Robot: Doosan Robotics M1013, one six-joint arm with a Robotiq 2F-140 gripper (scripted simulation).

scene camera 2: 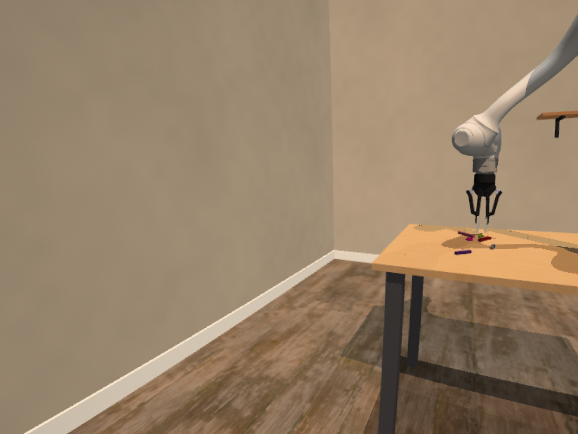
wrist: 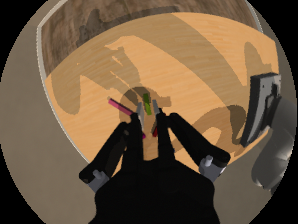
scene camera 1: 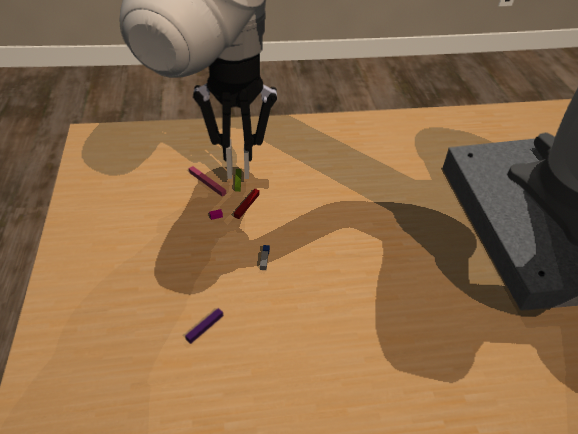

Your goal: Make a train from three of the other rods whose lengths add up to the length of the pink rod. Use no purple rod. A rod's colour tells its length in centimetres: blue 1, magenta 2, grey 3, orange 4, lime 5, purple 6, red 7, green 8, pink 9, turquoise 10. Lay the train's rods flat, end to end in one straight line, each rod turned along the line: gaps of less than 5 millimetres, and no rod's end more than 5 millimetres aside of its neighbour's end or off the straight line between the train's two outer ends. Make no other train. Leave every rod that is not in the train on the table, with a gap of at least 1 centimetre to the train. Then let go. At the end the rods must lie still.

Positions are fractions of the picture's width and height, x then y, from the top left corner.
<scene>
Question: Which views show my gripper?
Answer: Scene camera 2, the wrist view and scene camera 1: all of them.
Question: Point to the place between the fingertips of my gripper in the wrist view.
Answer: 0.50, 0.48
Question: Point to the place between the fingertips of my gripper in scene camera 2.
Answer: At 0.83, 0.54
</scene>
